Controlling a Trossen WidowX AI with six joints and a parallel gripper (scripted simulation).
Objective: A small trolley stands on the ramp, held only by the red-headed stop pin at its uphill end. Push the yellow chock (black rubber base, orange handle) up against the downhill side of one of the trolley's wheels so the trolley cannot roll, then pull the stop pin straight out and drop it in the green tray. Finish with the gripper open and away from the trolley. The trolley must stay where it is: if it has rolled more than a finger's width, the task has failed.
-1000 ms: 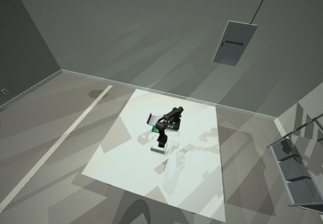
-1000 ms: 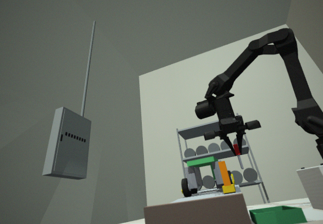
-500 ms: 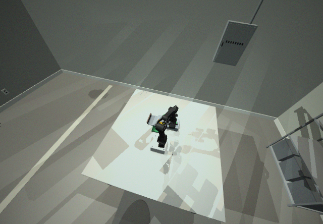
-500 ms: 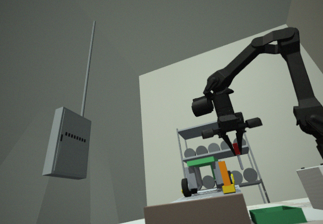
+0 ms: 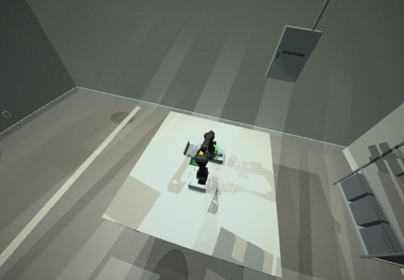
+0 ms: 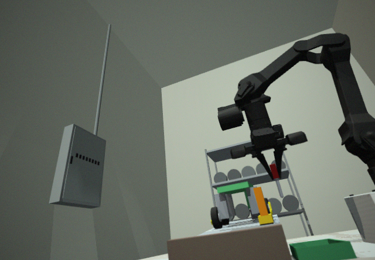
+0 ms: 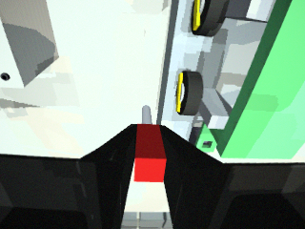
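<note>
Now: gripper tip 17 cm above the green tray, 14 cm to the right of it and 2 cm past it. Round my gripper tip: yellow chock: 12 cm to the left, 8 cm below, 5 cm ahead; red-headed stop pin: right at my gripper tip; green-topped trolley: 10 cm ahead, 5 cm below, 3 cm to the left.
</note>
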